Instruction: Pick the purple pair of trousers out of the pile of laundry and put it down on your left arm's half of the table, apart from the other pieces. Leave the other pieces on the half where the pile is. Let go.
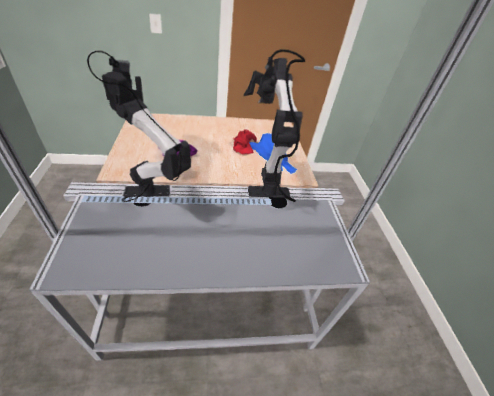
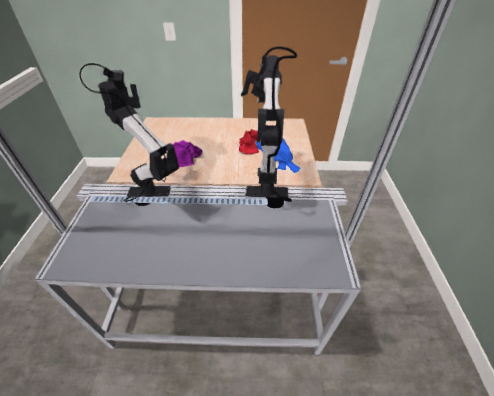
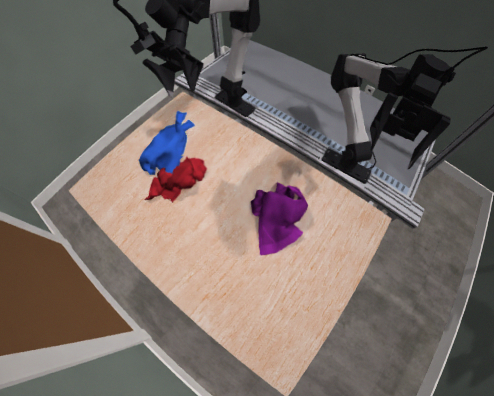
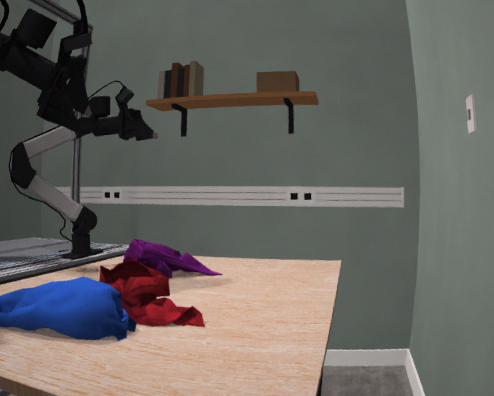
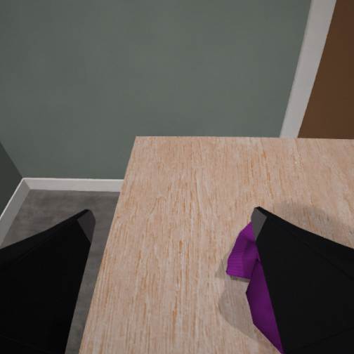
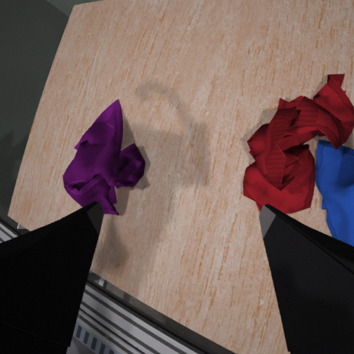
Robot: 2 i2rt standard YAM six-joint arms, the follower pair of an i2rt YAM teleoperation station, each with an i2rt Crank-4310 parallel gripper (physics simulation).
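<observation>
The purple trousers [image 1: 193, 149] [image 2: 186, 153] [image 3: 280, 217] [image 4: 160, 257] [image 5: 260, 300] [image 6: 97, 160] lie crumpled on the left arm's half of the wooden table [image 3: 300, 300], apart from the other pieces. A red piece [image 1: 244, 142] [image 2: 248, 142] [image 3: 179, 177] [image 4: 142, 295] [image 6: 280, 165] and a blue piece [image 1: 265, 146] [image 2: 284, 152] [image 3: 165, 149] [image 4: 65, 307] [image 6: 340, 185] lie together on the other half. My right gripper [image 3: 181, 91] [image 6: 180, 207] is open and empty, raised above the table. My left gripper [image 3: 392, 156] [image 5: 172, 212] is open and empty, raised near its own base.
A grey table [image 1: 200, 250] stands behind the metal rail that carries both arm bases. A wall shelf [image 4: 230, 99] with books and a box is in the background. A brown door [image 1: 280, 30] is beyond the wooden table.
</observation>
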